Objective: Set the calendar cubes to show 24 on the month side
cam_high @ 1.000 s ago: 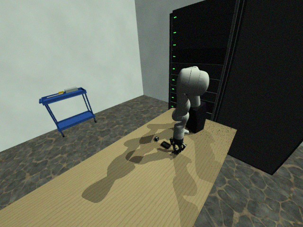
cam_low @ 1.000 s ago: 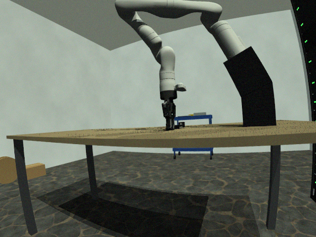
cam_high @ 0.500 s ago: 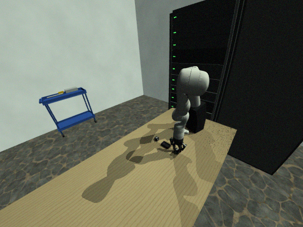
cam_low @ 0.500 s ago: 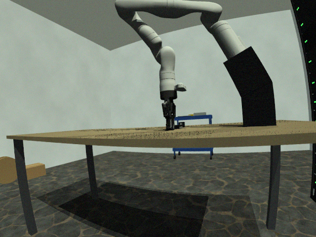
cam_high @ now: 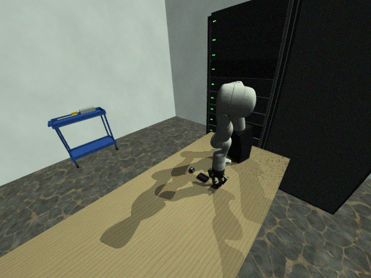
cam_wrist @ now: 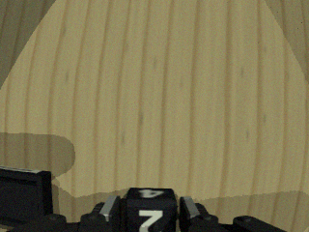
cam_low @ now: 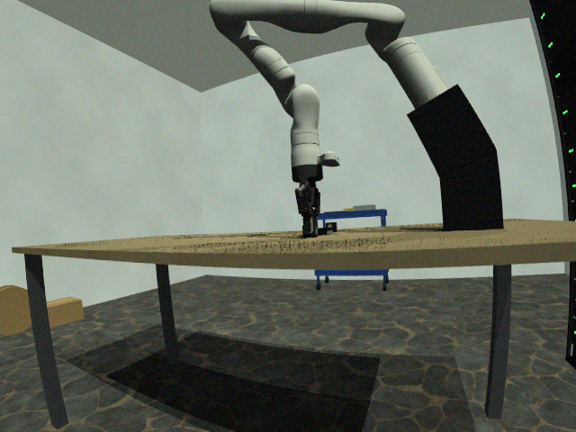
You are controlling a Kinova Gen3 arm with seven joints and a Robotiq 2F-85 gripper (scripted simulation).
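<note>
The black tray is 2 cm behind my hand, 11 cm to the right of it and 2 cm below it. Round my hand: black date cube: 1 cm below; black cube: 3 cm behind, 21 cm to the right, 1 cm below.
</note>
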